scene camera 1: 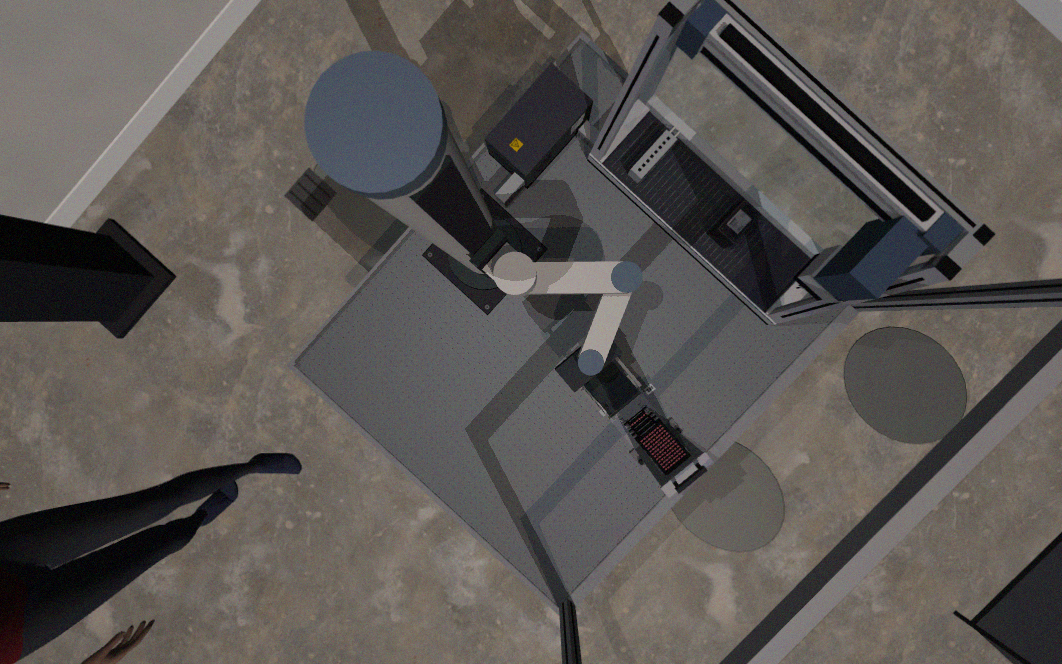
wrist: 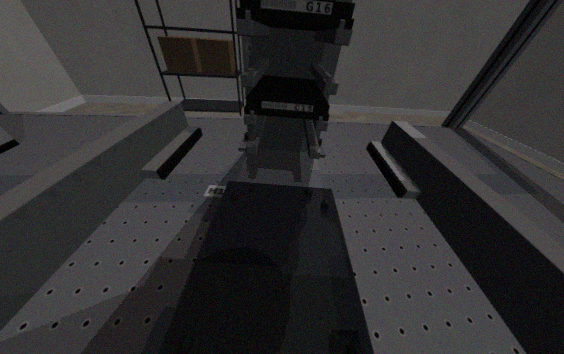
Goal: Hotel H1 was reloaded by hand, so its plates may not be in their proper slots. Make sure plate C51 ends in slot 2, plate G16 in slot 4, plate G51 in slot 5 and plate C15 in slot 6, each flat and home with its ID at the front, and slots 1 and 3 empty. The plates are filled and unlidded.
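Places are measured from the arm's base along level axes (x ahead, y left, z up), in centimetres.
Where they show: gripper, fingertip midpoint: (scene camera 1: 621, 400) (wrist: 286, 126).
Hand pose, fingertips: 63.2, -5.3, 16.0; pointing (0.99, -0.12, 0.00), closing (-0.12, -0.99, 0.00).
Observation:
Each offset is from my fingertips to the top centre of the thing, as dx, dy, dz. "pt": to the spot under its first point. Level surfaces: height alone.
Hotel H1 (scene camera 1: 671, 489) (wrist: 343, 35) is a tall narrow rack near the table's edge. Plate G16 @(+12.8, -1.6, +6.6) (wrist: 295, 14) sits high in it, ID facing the wrist camera. A lower plate @(+12.8, -1.6, -0.5) (wrist: 287, 106) has a blurred ID that looks like C15; an empty level lies between them, and empty supports show below it. A plate with red wells @(+12.8, -1.6, +13.7) (scene camera 1: 661, 447) shows at the hotel's top in the scene view; its ID is unreadable. C51 and G51 cannot be identified. My gripper (scene camera 1: 627, 400) (wrist: 286, 126) is partly open and empty in front of the hotel; its fingers appear lower than the C15-like plate.
A dark flat slab @(-4.4, +0.5, -8.8) (wrist: 265, 225) lies on the perforated table @(dz -14.7) (scene camera 1: 391, 360) (wrist: 400, 260) before the hotel, near the H1 label @(pt +8.3, +8.9, -14.7) (wrist: 215, 191). A framed enclosure (scene camera 1: 681, 211) stands along one table side, a dark box @(pt -75.3, +46.2, -3.2) (scene camera 1: 540, 117) near the arm column. A person's legs (scene camera 1: 140, 497) show off the table.

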